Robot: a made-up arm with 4 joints. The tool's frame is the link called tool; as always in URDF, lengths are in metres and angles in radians.
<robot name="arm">
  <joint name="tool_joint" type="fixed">
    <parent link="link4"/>
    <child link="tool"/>
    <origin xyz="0.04 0.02 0.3" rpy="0 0 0"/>
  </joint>
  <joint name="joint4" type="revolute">
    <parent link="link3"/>
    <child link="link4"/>
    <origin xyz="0.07 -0.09 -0.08" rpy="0 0 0"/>
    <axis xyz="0 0 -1"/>
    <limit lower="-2.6" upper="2.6" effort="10" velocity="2.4"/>
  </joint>
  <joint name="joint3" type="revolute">
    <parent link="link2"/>
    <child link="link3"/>
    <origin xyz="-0.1 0.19 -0.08" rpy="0 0 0"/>
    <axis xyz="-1 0 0"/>
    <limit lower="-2.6" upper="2.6" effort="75" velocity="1"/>
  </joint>
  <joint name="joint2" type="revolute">
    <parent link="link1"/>
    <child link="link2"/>
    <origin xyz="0.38 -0.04 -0.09" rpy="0 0 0"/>
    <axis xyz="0 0 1"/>
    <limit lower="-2.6" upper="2.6" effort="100" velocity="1.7"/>
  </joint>
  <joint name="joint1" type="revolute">
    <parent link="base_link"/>
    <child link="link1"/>
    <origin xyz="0 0 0.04" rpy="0 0 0"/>
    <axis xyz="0 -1 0"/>
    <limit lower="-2.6" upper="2.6" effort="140" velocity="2.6"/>
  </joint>
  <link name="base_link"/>
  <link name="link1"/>
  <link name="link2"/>
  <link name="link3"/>
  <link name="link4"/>
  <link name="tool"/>
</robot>
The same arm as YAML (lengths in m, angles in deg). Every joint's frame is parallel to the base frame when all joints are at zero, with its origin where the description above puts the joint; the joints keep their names.
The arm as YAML. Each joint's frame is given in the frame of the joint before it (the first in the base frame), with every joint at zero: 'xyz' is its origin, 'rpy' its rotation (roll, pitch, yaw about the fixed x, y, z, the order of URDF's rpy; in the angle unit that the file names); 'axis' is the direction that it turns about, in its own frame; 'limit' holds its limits. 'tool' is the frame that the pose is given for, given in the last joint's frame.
units:
  length: m
  angle: deg
joints:
  - name: joint1
    type: revolute
    origin:
      xyz: [0.0, 0.0, 0.04]
      rpy: [0.0, 0.0, 0.0]
    axis: [0.0, -1.0, 0.0]
    limit:
      lower: -148.97
      upper: 148.97
  - name: joint2
    type: revolute
    origin:
      xyz: [0.38, -0.04, -0.09]
      rpy: [0.0, 0.0, 0.0]
    axis: [0.0, 0.0, 1.0]
    limit:
      lower: -148.97
      upper: 148.97
  - name: joint3
    type: revolute
    origin:
      xyz: [-0.1, 0.19, -0.08]
      rpy: [0.0, 0.0, 0.0]
    axis: [-1.0, 0.0, 0.0]
    limit:
      lower: -148.97
      upper: 148.97
  - name: joint4
    type: revolute
    origin:
      xyz: [0.07, -0.09, -0.08]
      rpy: [0.0, 0.0, 0.0]
    axis: [0.0, 0.0, -1.0]
    limit:
      lower: -148.97
      upper: 148.97
tool:
  origin:
    xyz: [0.04, 0.02, 0.3]
    rpy: [0.0, 0.0, 0.0]

